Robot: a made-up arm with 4 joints.
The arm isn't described. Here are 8 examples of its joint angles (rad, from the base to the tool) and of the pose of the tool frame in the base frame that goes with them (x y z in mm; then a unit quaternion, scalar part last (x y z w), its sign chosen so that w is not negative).
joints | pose
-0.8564 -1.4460 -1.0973 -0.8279 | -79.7 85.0 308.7 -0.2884 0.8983 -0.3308 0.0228
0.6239 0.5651 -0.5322 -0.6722 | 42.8 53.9 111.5 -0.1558 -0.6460 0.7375 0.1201
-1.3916 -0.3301 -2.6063 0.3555 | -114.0 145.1 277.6 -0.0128 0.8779 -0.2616 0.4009
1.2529 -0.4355 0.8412 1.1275 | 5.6 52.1 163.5 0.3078 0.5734 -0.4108 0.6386
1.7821 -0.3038 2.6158 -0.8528 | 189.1 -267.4 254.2 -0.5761 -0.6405 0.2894 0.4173
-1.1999 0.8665 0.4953 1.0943 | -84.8 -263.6 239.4 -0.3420 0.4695 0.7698 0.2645
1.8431 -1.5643 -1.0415 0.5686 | -47.7 -297.7 322.4 -0.8194 0.3360 0.4494 0.1172
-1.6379 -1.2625 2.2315 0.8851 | -221.4 -267.9 85.2 -0.5298 0.3164 0.4249 0.6623
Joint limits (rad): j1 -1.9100..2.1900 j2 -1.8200..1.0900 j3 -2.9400..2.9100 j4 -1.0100..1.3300
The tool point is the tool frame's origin. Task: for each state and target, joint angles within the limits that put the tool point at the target. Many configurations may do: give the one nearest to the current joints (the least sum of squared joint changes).
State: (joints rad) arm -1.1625 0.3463 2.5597 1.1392
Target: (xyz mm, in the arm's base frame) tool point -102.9 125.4 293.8
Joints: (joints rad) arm -1.5489 0.3256 2.8973 1.3300
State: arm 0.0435 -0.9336 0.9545 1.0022
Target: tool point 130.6 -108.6 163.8
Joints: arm 0.1324 -0.3877 0.8556 1.2053
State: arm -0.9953 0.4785 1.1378 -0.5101
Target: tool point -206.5 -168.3 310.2
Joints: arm -1.5500 0.6512 0.9080 -0.4493
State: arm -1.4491 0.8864 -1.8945 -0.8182
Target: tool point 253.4 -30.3 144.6
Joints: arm -1.8821 0.4126 -2.2002 -0.6133
